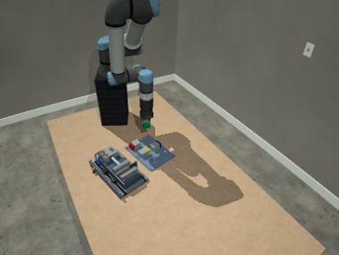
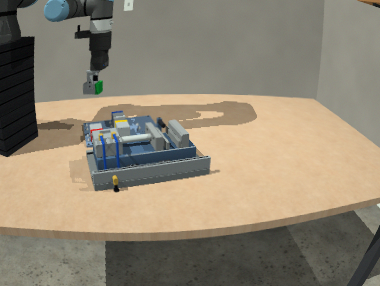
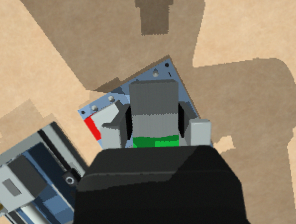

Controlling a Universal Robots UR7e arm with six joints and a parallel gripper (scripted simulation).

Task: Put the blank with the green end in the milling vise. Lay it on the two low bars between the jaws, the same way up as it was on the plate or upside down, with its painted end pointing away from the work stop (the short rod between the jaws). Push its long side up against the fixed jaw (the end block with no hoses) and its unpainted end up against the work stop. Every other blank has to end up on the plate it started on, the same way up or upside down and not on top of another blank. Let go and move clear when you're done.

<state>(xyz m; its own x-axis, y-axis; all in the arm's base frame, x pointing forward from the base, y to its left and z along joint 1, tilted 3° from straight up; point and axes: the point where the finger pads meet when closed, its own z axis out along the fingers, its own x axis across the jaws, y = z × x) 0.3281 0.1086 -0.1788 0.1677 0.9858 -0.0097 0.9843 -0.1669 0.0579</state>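
The green-ended blank lies 2 cm below my hand. The rest, counted from my hand: yellow-ended blank: 14 cm below, 11 cm ahead, 6 cm to the right; then red-ended blank: 14 cm below, 9 cm to the right, 3 cm ahead; then blue-ended blank: 14 cm below, 9 cm ahead, 3 cm to the left.
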